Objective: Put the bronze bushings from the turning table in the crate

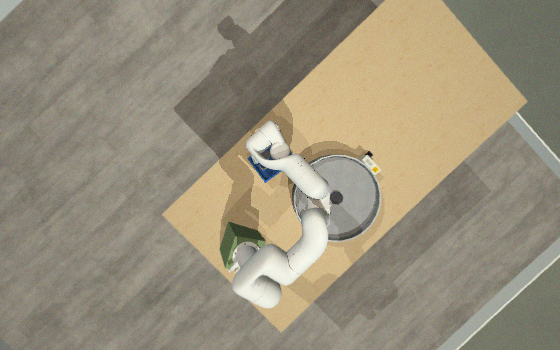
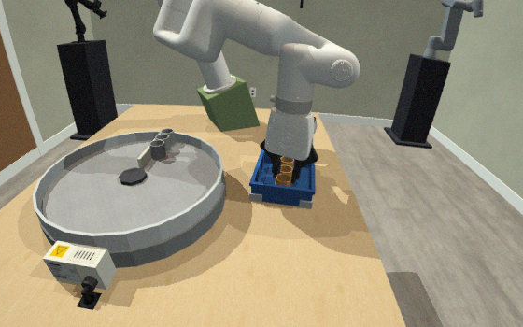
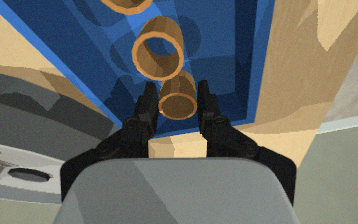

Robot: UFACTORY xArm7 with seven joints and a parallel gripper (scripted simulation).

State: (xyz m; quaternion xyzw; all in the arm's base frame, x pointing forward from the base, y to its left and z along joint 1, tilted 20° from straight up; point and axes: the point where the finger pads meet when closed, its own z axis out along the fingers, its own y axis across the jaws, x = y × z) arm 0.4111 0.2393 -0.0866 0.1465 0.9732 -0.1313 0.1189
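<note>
The blue crate is 4 cm below my hand and 4 cm behind it. Round my hand: grey turning table 35 cm to the right, 8 cm ahead, 1 cm below.
</note>
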